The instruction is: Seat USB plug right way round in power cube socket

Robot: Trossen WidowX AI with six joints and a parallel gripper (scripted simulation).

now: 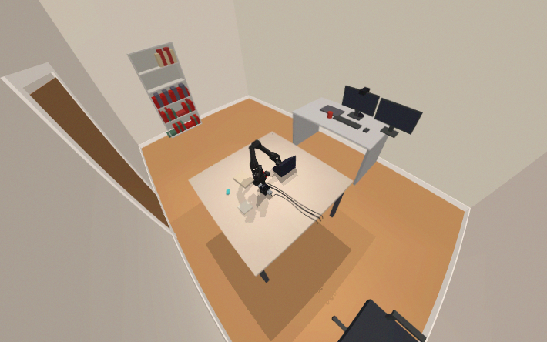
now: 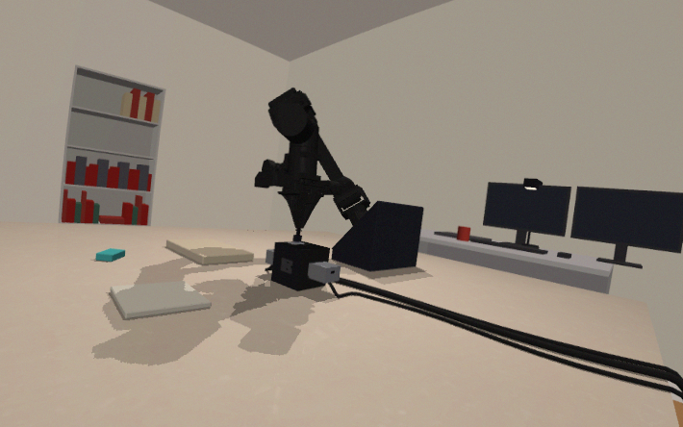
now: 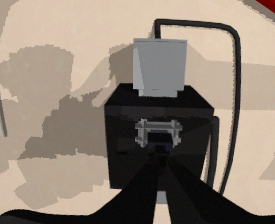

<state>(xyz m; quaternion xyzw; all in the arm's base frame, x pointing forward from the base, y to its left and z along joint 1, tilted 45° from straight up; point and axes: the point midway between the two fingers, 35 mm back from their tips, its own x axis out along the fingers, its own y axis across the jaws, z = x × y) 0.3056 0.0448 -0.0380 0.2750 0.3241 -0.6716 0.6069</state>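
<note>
Right now the USB plug is 20 mm below my gripper tip. Also, from my gripper tip: tan pad 280 mm to the right, 100 mm below, 40 mm ahead; teal block 270 mm to the right, 260 mm ahead, 100 mm below.
</note>
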